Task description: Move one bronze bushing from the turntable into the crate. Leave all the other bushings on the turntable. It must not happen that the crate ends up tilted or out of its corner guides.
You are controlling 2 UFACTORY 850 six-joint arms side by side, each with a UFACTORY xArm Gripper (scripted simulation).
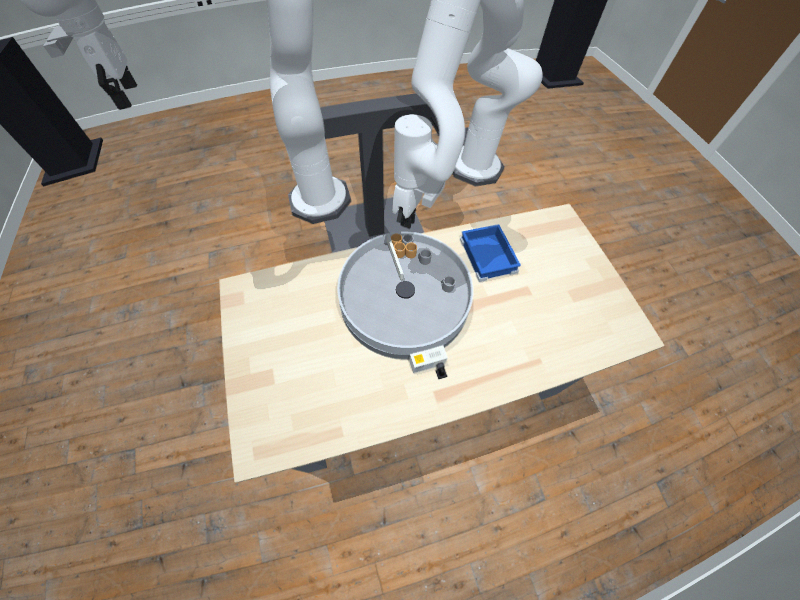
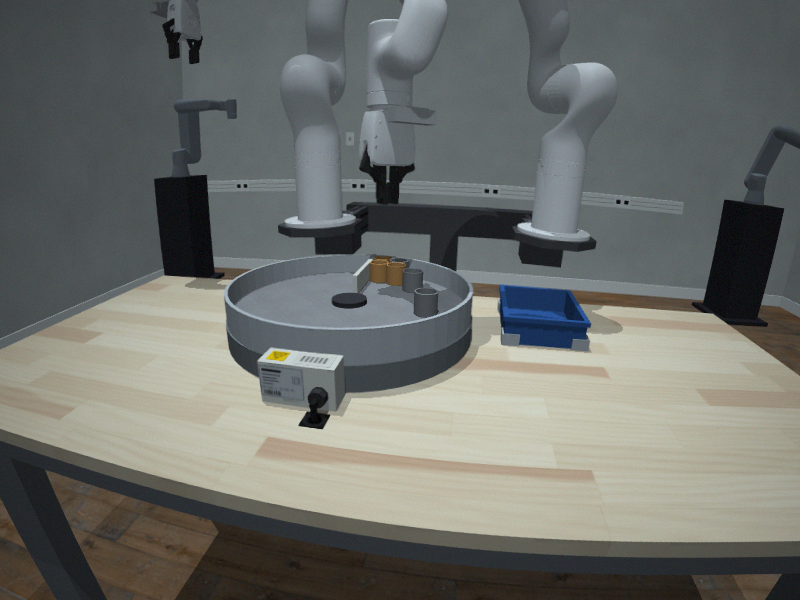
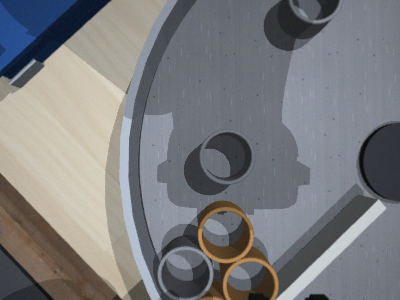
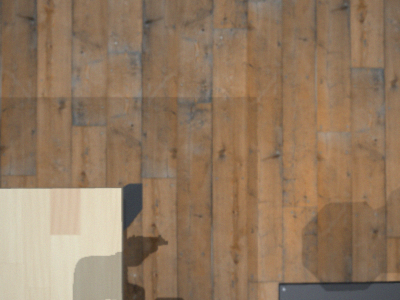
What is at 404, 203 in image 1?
My left gripper.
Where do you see a blue crate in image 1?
489, 247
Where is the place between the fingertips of my right gripper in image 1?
128, 97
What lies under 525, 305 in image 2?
A blue crate.
